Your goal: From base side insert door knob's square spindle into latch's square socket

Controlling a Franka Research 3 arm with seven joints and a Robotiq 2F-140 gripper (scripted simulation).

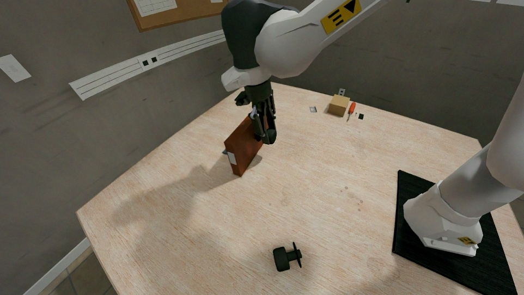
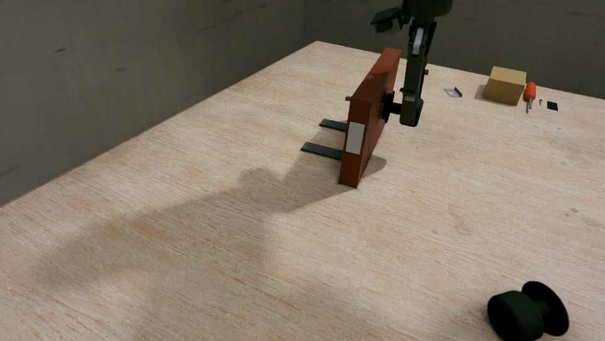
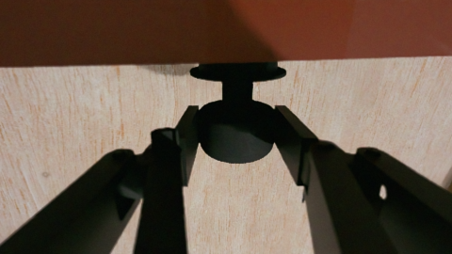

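Now: the black door knob 40 mm ahead of my hand and 30 mm below it. Also, from my hand: red-brown wooden door slab (70 mm ahead, 30 mm below); grey latch plate (60 mm ahead, 150 mm to the left, 30 mm below); tan box (190 mm behind, 490 mm to the right, 100 mm below).
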